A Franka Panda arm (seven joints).
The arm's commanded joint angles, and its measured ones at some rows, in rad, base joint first. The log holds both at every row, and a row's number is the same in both.
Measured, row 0:
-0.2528, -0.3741, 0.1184, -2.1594, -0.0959, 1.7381, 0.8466
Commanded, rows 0 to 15:
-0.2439, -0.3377, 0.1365, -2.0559, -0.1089, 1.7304, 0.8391
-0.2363, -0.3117, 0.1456, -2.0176, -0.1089, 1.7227, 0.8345
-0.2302, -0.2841, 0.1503, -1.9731, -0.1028, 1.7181, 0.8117
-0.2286, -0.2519, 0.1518, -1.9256, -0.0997, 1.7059, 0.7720
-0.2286, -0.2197, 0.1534, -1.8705, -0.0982, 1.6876, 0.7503
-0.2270, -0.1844, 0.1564, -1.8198, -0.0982, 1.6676, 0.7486
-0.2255, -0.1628, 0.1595, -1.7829, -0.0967, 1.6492, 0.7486
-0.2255, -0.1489, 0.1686, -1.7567, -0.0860, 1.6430, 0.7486
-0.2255, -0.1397, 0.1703, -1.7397, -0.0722, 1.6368, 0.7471
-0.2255, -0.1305, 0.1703, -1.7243, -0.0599, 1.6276, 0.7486
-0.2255, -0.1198, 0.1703, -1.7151, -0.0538, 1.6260, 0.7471
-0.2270, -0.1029, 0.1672, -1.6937, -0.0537, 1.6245, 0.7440
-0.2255, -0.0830, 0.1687, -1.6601, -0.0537, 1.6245, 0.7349
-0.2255, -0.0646, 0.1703, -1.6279, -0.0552, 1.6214, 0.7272
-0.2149, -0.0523, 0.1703, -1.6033, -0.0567, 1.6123, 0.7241
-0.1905, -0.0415, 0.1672, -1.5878, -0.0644, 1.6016, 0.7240
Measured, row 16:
-0.2186, -0.0980, 0.1615, -1.6910, -0.0673, 1.6609, 0.7483
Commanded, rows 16 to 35:
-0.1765, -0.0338, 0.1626, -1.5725, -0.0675, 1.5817, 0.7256
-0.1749, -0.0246, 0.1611, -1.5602, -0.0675, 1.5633, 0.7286
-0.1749, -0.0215, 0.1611, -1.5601, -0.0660, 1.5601, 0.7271
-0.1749, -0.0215, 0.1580, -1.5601, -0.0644, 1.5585, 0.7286
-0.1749, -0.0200, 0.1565, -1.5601, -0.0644, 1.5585, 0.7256
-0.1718, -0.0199, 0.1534, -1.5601, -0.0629, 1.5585, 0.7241
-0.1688, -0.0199, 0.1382, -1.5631, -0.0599, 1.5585, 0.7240
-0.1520, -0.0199, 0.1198, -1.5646, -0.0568, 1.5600, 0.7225
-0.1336, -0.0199, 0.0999, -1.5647, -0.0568, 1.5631, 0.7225
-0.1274, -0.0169, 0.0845, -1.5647, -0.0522, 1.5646, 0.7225
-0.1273, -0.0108, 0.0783, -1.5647, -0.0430, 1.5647, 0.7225
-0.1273, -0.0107, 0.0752, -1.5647, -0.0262, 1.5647, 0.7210
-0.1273, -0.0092, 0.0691, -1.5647, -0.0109, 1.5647, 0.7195
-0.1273, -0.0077, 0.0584, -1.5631, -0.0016, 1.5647, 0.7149
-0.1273, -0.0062, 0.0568, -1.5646, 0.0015, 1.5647, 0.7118
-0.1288, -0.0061, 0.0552, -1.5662, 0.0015, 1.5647, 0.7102
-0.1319, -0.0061, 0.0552, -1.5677, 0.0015, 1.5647, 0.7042
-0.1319, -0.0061, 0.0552, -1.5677, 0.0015, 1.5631, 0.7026
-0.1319, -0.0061, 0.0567, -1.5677, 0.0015, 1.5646, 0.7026
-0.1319, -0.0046, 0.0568, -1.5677, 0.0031, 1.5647, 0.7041
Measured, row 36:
-0.1364, -0.0133, 0.0622, -1.5888, -0.0128, 1.5870, 0.7235
